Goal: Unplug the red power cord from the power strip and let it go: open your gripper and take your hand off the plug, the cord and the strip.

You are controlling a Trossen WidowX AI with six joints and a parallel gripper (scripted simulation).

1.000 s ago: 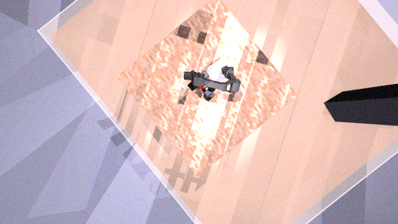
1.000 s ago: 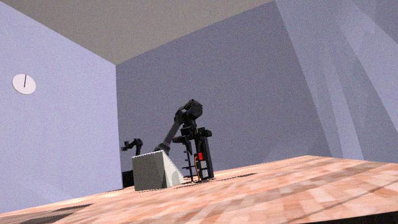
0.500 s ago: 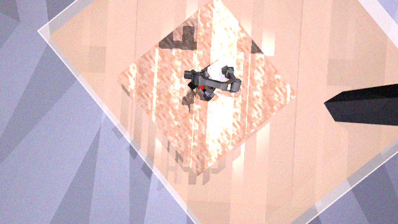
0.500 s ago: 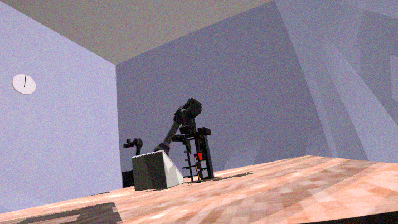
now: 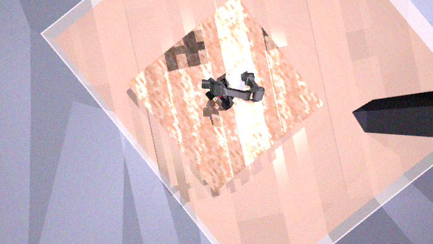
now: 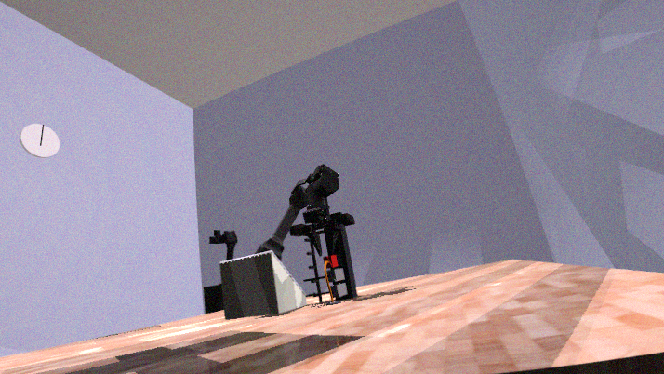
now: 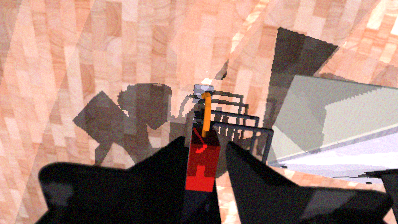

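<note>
My gripper tip is 10 mm past the red plug, 40 mm to the right of it and 10 mm above it.
</note>
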